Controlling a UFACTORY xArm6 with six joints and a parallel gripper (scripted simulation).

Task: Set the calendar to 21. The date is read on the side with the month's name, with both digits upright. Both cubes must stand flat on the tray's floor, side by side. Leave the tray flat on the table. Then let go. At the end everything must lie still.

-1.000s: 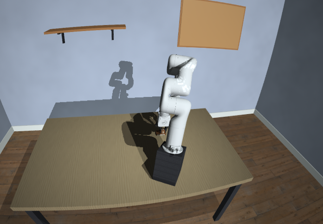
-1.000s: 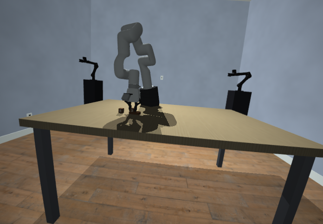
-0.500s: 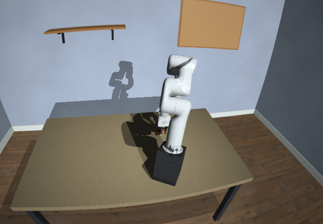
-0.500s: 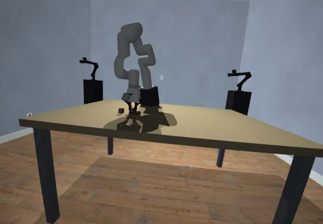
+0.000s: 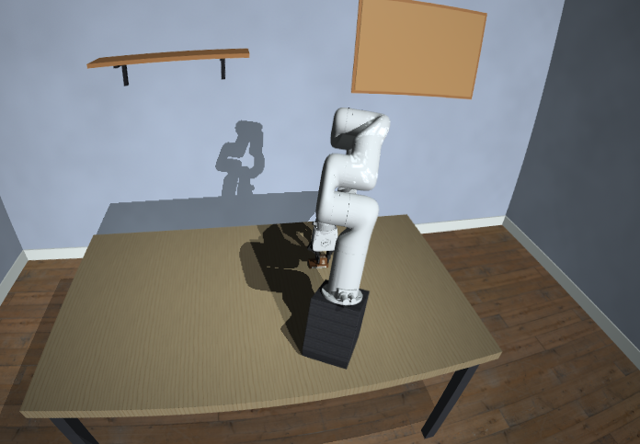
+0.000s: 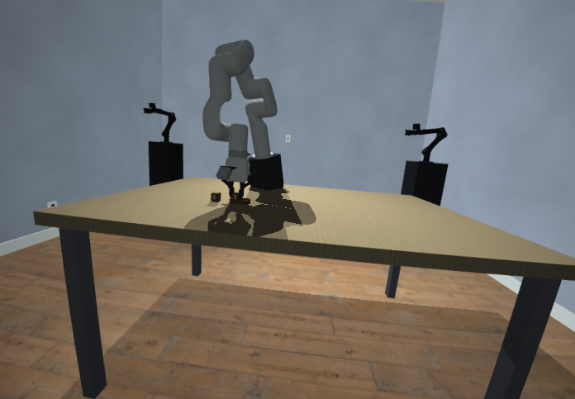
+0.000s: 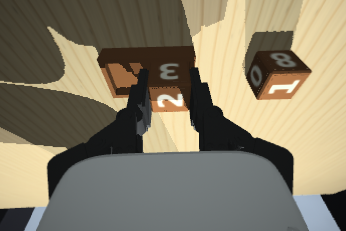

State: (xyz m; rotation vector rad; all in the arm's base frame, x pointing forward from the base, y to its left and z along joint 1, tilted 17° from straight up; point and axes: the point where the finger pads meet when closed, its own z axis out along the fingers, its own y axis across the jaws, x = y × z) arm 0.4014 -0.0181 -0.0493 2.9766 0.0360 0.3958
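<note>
Right now the brown wooden tray is 30 mm below my hand and 20 mm to the left of it.
</note>
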